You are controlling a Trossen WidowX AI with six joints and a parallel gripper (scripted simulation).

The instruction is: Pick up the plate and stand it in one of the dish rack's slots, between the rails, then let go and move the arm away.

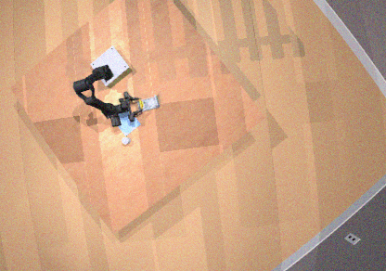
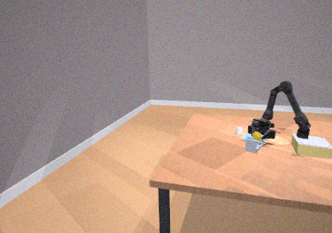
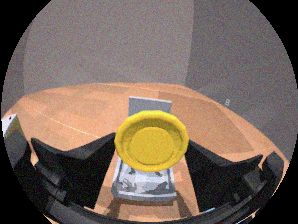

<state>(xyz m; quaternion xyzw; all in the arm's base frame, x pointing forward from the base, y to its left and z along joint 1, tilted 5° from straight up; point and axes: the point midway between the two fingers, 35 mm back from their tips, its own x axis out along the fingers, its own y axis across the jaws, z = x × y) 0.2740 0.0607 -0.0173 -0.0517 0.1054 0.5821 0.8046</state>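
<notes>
My gripper tip is now 10 mm short of the grey dish rack, 20 mm to the right of it and 50 mm above it. The rest, counted from my gripper tip: light blue mat 20 mm ahead, 160 mm to the right, 70 mm below; then yellow plate 10 mm to the right; then blue spoon 80 mm behind, 220 mm to the right, 70 mm below.
</notes>
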